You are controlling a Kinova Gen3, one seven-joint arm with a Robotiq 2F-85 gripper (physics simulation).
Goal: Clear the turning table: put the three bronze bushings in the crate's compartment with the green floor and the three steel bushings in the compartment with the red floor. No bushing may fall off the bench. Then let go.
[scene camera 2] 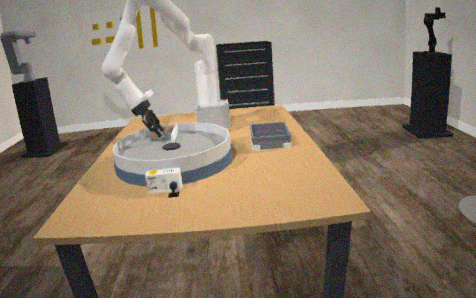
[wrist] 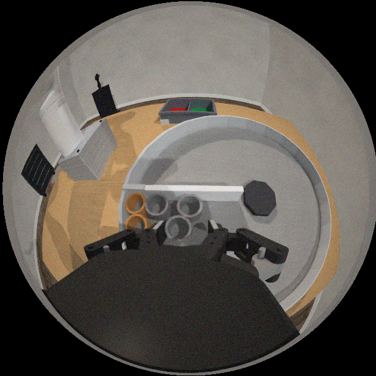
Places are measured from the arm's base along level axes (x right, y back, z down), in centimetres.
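Pixels of known places: gripper, fingertip midpoint: (scene camera 2: 162,135); arm's base at its link origin: (scene camera 2: 208,103).
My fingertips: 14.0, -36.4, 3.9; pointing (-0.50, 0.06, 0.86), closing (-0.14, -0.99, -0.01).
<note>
Ahead of a thing's pixels: the offset from my fingertips to its top centre, as dx, dy, dz. "spot": to the spot under its first point. Level surfaces: height alone.
Three grey steel bushings (wrist: 167,227) (wrist: 157,214) (wrist: 190,214) stand upright close together on the turning table (scene camera 2: 131,165) (wrist: 225,160), beside its white divider, in the wrist view. Two bronze bushings (wrist: 135,212) (wrist: 136,217) stand left of them by the rim. A third bronze one does not show. My gripper (scene camera 2: 160,134) (wrist: 186,227) is low over the table, its fingers partly open around the nearest steel bushing. A gap shows between that bushing and the right finger. The crate @(-41.3, +5.4, +1.7) (scene camera 2: 270,143) (wrist: 187,118) has a red floor (wrist: 178,109) and a green floor (wrist: 200,109); no bushing shows inside.
The white divider @(spot: -5.4, -2.4, -1.2) (scene camera 2: 174,133) (wrist: 195,189) runs from the rim toward the dark hub @(-5.9, -11.1, +0.6) (scene camera 2: 171,146) (wrist: 259,198). A raised wall rings the turning table. A small white box @(spot: -8.9, -36.3, +2.9) (scene camera 2: 164,180) stands at its front on the bench @(dz +6.7) (scene camera 2: 280,200). The arm's grey base (scene camera 2: 213,114) stands behind.
</note>
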